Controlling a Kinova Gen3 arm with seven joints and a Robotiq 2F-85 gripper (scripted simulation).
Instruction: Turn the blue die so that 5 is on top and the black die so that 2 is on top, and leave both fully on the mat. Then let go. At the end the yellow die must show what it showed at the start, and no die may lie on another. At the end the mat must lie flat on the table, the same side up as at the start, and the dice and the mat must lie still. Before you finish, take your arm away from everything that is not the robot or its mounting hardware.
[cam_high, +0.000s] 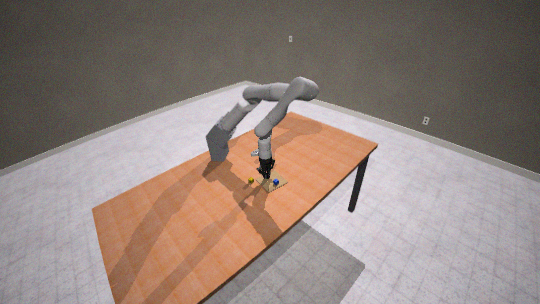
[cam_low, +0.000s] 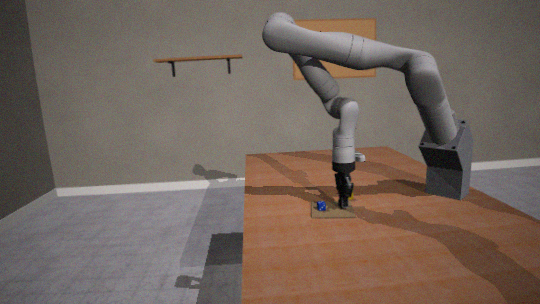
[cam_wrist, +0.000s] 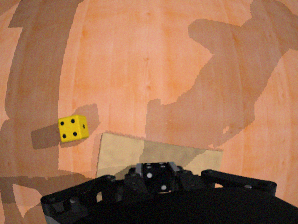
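Now: the black die 1 cm below my hand. Round my hand: blue die (8 cm ahead, 1 cm to the left, 1 cm below); then yellow die (9 cm to the right, 4 cm behind, 2 cm below); then tan mat (4 cm ahead, 3 cm below).
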